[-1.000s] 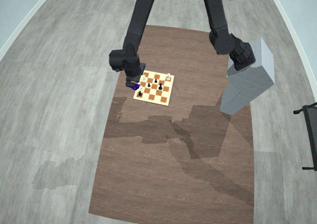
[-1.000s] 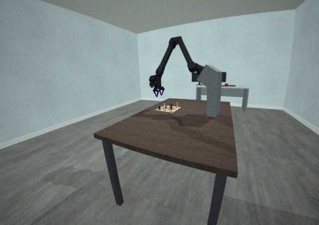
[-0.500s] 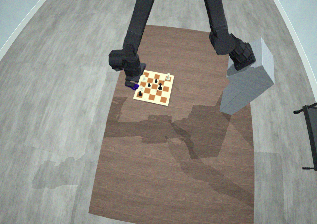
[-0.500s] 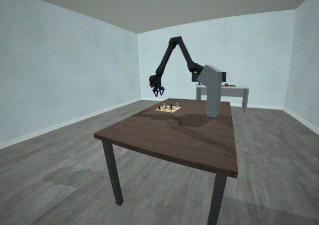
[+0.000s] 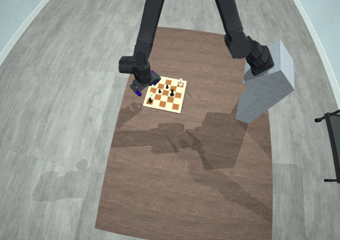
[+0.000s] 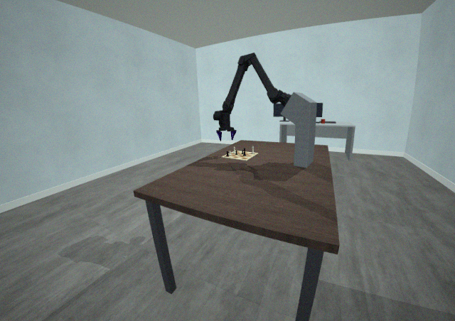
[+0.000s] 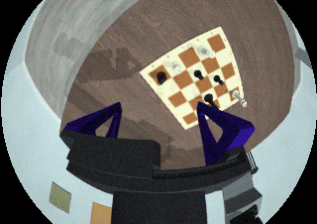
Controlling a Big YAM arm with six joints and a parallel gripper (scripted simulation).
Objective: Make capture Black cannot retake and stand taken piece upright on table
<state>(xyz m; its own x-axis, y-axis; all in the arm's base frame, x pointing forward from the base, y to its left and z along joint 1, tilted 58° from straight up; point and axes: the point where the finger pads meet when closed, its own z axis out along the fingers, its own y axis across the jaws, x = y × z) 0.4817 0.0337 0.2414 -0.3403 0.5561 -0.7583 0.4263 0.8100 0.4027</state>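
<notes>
My hand is 10 cm past the chessboard, 5 cm to the left of it and 14 cm above it.
</notes>
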